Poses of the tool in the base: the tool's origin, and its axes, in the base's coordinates. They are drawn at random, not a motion.
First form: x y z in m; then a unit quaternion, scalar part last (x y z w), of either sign.
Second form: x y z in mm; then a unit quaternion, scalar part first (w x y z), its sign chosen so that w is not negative. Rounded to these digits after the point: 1 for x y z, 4 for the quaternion.
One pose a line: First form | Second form
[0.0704, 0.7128, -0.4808, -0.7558, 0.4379, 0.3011, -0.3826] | [70.4, 712.8, -480.8, 0.3826, 0.7558, -0.4379, -0.3011]
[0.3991, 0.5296, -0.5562, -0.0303, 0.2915, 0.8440, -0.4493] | [399.1, 529.6, -556.2, 0.4493, 0.0303, -0.2915, -0.8440]
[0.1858, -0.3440, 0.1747, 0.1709, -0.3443, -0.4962, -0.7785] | [185.8, -344.0, 174.7, 0.7785, -0.1709, 0.3443, 0.4962]
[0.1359, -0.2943, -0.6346, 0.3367, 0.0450, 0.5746, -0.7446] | [135.9, -294.3, -634.6, 0.7446, -0.3367, -0.0450, -0.5746]
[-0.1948, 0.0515, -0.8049, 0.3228, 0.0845, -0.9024, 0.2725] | [-194.8, 51.5, -804.9, 0.2725, 0.3228, 0.0845, -0.9024]
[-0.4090, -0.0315, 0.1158, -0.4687, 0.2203, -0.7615, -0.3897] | [-409.0, -31.5, 115.8, 0.3897, 0.4687, -0.2203, 0.7615]
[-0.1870, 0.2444, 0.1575, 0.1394, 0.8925, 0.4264, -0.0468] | [-187.0, 244.4, 157.5, 0.0468, -0.1394, -0.8925, -0.4264]
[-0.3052, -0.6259, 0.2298, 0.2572, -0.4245, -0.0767, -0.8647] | [-305.2, -625.9, 229.8, 0.8647, -0.2572, 0.4245, 0.0767]
